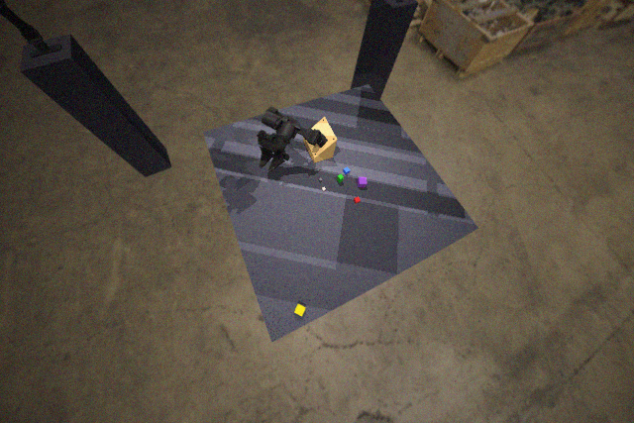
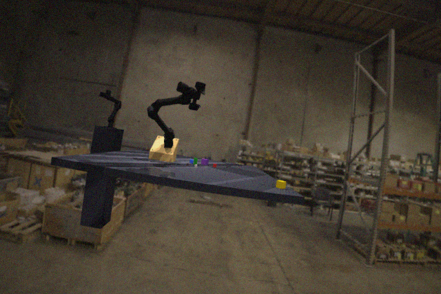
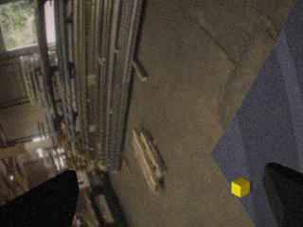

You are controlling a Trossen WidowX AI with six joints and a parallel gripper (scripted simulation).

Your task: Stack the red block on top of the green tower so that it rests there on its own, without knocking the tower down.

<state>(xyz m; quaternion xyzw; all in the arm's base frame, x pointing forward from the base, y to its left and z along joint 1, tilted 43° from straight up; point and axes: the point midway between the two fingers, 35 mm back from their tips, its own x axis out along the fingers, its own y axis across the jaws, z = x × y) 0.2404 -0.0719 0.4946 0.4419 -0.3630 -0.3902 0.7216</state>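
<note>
Now: gripper tip 45 cm to the right of the red block, 43 cm above it and 17 cm short of it. From my gripper tip the other things lie so: blue block 49 cm to the left, 43 cm below, 3 cm behind; yellow block 53 cm ahead, 42 cm below, 10 cm to the right; purple block 53 cm to the left, 42 cm below, 9 cm ahead.
</note>
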